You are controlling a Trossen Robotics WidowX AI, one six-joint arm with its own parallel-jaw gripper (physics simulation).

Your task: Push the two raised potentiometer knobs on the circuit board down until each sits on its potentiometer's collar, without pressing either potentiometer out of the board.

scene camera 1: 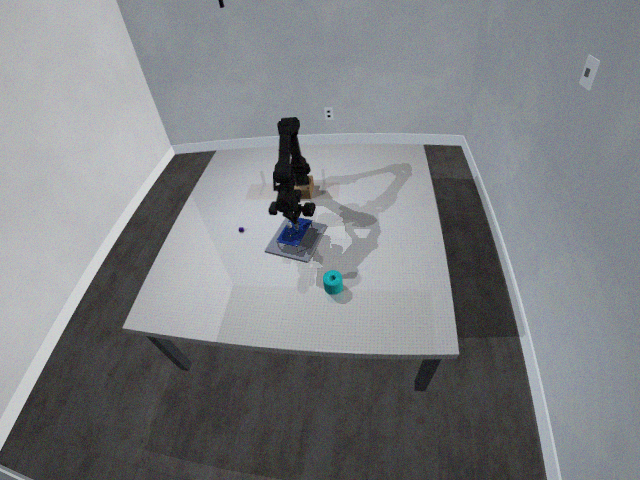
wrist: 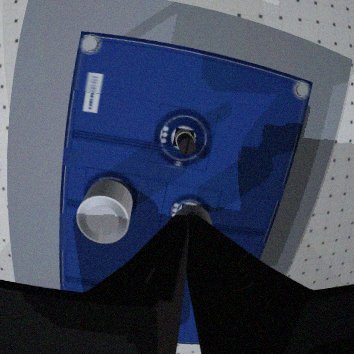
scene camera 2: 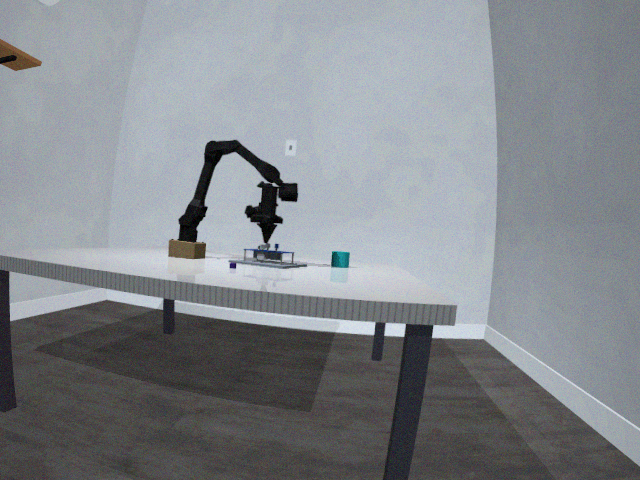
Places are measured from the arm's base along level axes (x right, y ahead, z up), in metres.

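Pixels of known places: gripper, fingertip midpoint: [scene camera 1: 295, 223] [wrist: 185, 226] [scene camera 2: 265, 243]; arm's base at its link origin: [scene camera 1: 302, 181] [scene camera 2: 186, 241].
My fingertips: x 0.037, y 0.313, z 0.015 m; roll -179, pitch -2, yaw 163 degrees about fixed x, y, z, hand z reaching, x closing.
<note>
Ahead of a thing's pixels: the offset from my fingertips to its top centre. "*": to the spot under its first point.
The blue circuit board [scene camera 1: 287, 237] [wrist: 140, 80] stands on thin posts above a grey base plate [scene camera 1: 273, 250] [scene camera 2: 294, 265] [wrist: 35, 150]. In the wrist view a wide pale knob {dx +0.029, dy -0.008, dz -0.005 m} [wrist: 104, 215] stands tall at the left of the board. A grey knob {dx -0.002, dy +0.008, dz +0.000 m} [wrist: 201, 209] is mostly hidden behind the fingertips. A potentiometer with a bare shaft {* dx -0.008, dy -0.026, dz -0.012 m} [wrist: 185, 142] stands farther up the board. My gripper [scene camera 1: 293, 220] [scene camera 2: 266, 242] [wrist: 185, 226] is shut and empty, pointing down with its tips at or just above the grey knob. Whether they touch, and how that knob sits on its collar, I cannot tell. The board's lower part is hidden behind the fingers.
A teal cylinder {dx -0.124, dy +0.294, dz -0.017 m} [scene camera 1: 332, 283] [scene camera 2: 340, 259] with a hole in its top stands beyond the base plate, on the side away from the arm's base. A small purple cube {dx +0.265, dy -0.081, dz -0.062 m} [scene camera 1: 241, 229] [scene camera 2: 232, 265] lies beside the plate. The arm's wooden mounting block [scene camera 2: 187, 249] stands behind the board.
</note>
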